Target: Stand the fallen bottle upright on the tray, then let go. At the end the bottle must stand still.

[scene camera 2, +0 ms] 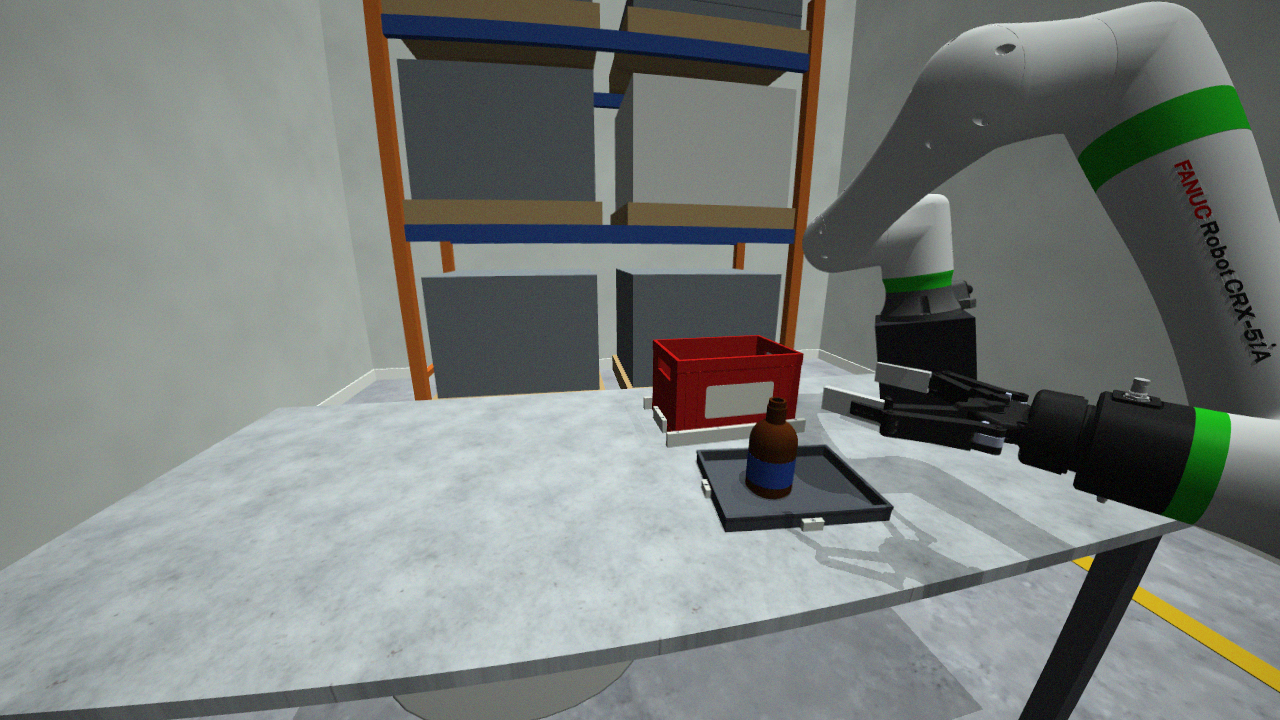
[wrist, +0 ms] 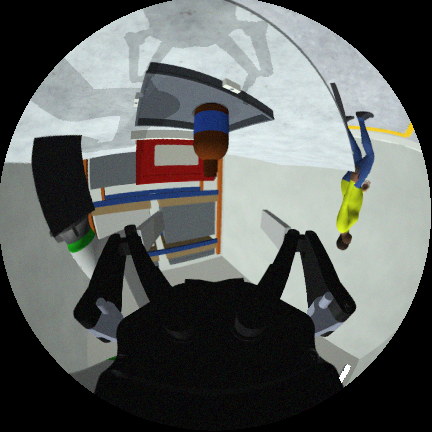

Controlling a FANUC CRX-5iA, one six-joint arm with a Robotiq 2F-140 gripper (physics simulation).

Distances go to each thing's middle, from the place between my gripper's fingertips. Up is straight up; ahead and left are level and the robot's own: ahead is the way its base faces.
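With the brown bottle [scene camera 2: 773,442], my hand is 30 mm short of it, 100 mm to the left of it and 130 mm above it. The red crate [scene camera 2: 708,382] is 380 mm to the right of my hand, 30 mm behind it and 130 mm below it, and there's a dark tray [scene camera 2: 824,486] that's 200 mm below my hand and 100 mm to the right of it.
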